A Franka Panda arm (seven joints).
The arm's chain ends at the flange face. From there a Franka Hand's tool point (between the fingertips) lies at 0.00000 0.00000 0.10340 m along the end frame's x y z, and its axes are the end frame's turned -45 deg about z.
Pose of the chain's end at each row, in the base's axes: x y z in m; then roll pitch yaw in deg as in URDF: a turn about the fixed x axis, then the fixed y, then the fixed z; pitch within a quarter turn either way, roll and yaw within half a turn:
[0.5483 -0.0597 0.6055 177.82 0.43 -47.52]
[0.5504 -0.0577 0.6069 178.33 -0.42 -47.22]
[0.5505 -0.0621 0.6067 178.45 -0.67 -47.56]
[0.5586 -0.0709 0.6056 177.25 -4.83 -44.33]
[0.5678 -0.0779 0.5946 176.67 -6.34 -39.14]
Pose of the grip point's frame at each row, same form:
[0.5449 -0.0618 0.5022 178.76 1.85 -2.53]
[0.5487 -0.0603 0.5035 178.52 0.88 -2.24]
[0.5493 -0.0649 0.5033 178.43 0.62 -2.58]
[0.5614 -0.0805 0.5027 174.64 -1.47 0.62]
[0.5728 -0.0898 0.4920 173.17 -2.14 5.80]

